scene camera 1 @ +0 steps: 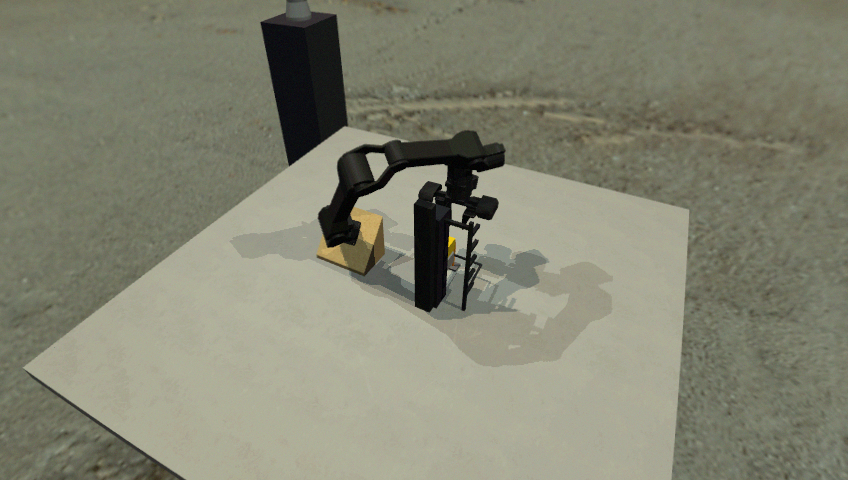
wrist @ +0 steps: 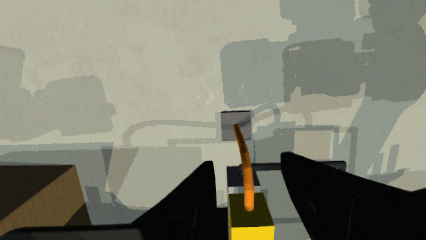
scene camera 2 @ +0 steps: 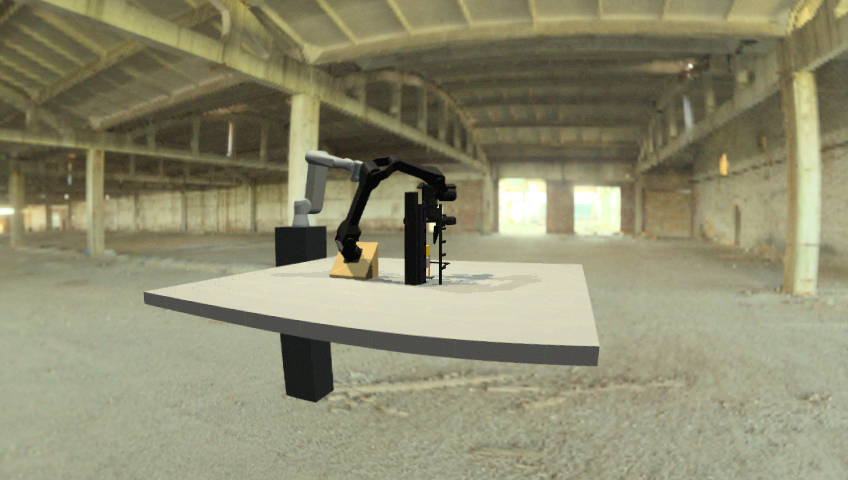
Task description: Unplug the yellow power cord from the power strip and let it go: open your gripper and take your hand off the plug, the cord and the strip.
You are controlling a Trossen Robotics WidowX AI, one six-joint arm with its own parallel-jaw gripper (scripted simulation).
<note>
In view: my gripper (scene camera 1: 456, 226).
My gripper is seen too in the wrist view (wrist: 247, 165).
</note>
